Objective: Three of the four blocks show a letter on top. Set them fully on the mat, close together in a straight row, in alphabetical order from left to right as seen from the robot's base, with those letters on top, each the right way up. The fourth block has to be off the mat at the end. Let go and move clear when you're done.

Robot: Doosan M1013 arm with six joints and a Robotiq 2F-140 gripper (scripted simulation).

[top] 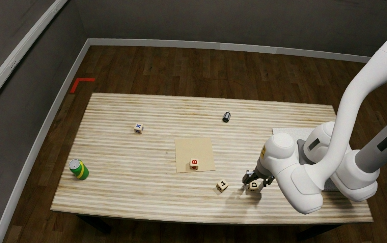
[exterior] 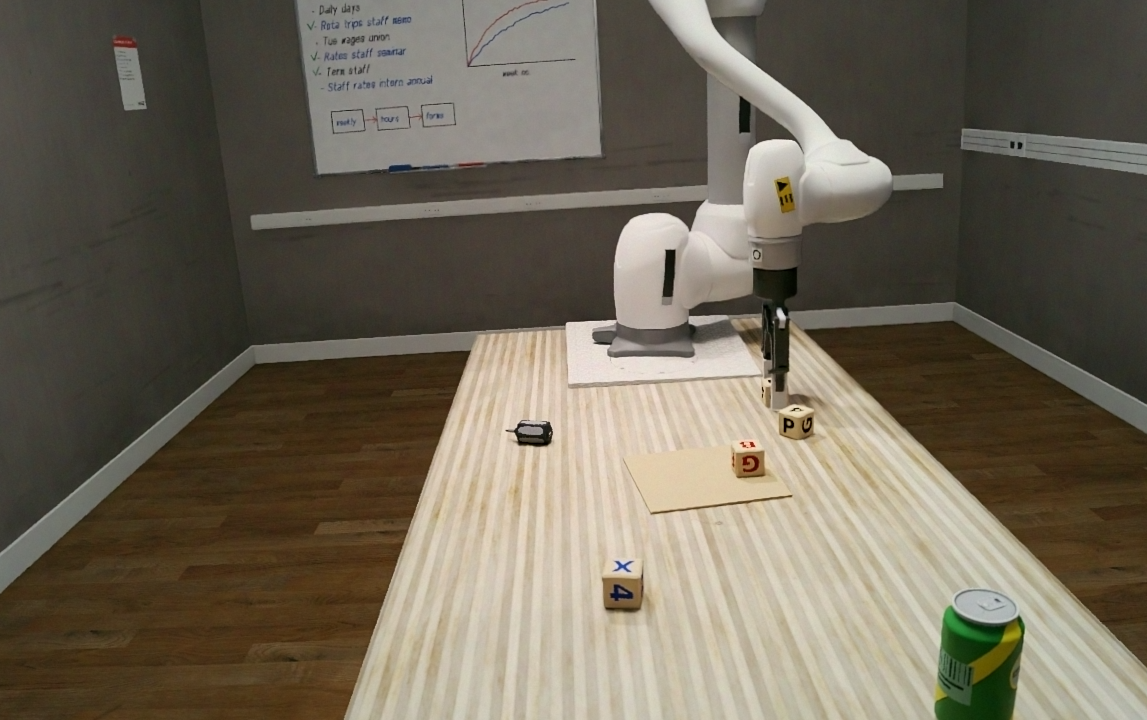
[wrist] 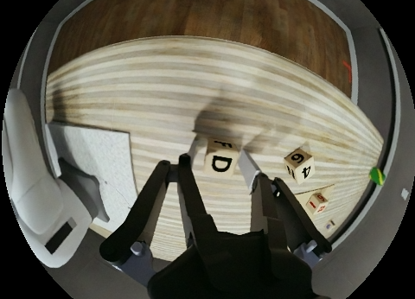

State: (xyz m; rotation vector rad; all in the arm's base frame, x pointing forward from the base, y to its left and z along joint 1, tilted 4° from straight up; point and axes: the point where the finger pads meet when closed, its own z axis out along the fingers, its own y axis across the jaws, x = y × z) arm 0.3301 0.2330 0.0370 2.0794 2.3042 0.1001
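Now: the tan mat 32 cm ahead of my hand, 13 cm to the right of it and 3 cm below it. From my hand the other things lie so: black object: 17 cm ahead, 41 cm to the right, 2 cm below.
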